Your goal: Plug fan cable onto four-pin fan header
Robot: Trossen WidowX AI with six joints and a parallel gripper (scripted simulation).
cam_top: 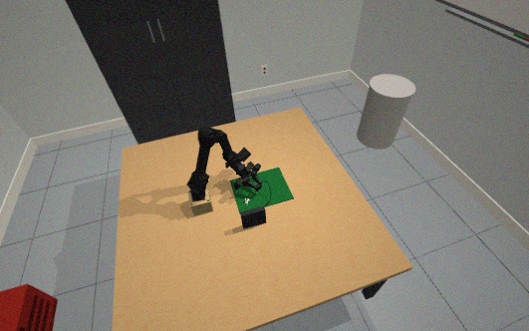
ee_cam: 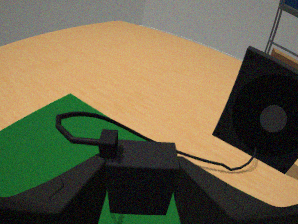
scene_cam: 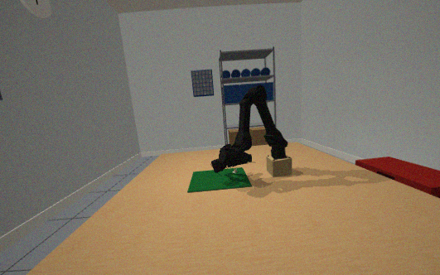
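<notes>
Right now my gripper tip is 10 mm short of the green board, 40 mm to the right of it and 90 mm above it. Also, from my gripper tip: black fan (70 mm behind, 160 mm to the right, 20 mm below); then black fan plug (10 mm below); then fan header (80 mm behind, 30 mm to the right, 80 mm below).
</notes>
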